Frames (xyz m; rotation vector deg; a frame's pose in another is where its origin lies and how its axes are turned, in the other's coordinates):
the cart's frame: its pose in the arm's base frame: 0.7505 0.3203 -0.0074 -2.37 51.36 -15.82
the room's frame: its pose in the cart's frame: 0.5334 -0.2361 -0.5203 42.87 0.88 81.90
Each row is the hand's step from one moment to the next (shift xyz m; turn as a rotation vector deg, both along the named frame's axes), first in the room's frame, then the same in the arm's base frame.
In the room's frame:
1: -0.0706 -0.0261 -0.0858 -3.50 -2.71 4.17
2: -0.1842 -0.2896 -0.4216 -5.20 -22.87 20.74
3: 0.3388 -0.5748 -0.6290 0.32 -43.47 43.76
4: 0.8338 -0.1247 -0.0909 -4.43 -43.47 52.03
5: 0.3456 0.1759 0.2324 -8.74 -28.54 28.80
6: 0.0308 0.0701 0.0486 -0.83 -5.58 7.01
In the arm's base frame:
1: -0.1053 -0.0063 -0.0435 1.42 -5.67 -1.69
2: -0.3889 0.0721 -0.3730 16.26 -20.05 -17.72
3: -0.1714 0.5643 -0.7022 40.62 -32.82 -32.83
4: 0.4750 0.6861 -0.1504 43.92 -41.57 -30.97
5: 0.3650 0.1525 0.2189 21.10 -28.55 -21.45
6: 0.0448 0.0045 0.0787 5.73 -5.74 -3.90

